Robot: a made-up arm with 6 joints. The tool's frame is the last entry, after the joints.
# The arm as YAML. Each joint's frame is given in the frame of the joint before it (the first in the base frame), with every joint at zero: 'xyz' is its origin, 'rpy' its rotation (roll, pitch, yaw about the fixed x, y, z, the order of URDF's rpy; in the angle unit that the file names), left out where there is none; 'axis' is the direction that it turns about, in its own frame. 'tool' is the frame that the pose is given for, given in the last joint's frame.
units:
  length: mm
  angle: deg
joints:
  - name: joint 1
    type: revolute
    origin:
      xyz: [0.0, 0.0, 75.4]
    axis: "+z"
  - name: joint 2
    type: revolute
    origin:
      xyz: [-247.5, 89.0, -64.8]
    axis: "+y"
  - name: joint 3
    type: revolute
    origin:
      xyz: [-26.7, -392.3, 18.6]
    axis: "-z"
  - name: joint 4
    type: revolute
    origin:
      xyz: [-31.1, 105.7, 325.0]
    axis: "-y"
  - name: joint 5
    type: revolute
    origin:
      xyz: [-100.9, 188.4, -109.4]
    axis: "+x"
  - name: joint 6
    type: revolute
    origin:
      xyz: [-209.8, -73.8, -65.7]
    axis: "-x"
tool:
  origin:
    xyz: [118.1, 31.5, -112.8]
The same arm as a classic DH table. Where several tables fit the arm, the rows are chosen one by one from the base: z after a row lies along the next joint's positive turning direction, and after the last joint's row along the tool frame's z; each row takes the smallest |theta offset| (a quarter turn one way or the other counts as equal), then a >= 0, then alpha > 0; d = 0 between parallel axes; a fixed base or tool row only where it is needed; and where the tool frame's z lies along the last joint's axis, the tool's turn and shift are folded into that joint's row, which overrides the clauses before.
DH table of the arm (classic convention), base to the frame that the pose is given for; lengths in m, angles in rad. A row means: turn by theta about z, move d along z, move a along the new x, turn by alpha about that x. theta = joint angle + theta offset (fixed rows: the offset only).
joint 1: theta offset 0.0000; d 0.0106; a -0.2475; alpha -1.5708
joint 2: theta offset 0.0000; d -0.3033; a -0.0267; alpha -1.5708
joint 3: theta offset 0.0000; d -0.3436; a -0.0311; alpha -1.5708
joint 4: theta offset -1.5708; d -0.2941; a 0.1094; alpha -1.5708
joint 5: theta offset -0.8434; d 0.0000; a 0.0988; alpha 3.1416
joint 6: theta offset 0.7274; d 0.1926; a -0.0315; alpha -1.5708
tool (fixed): theta offset 1.5708; d -0.1128; a 0.0000; alpha 0.0000

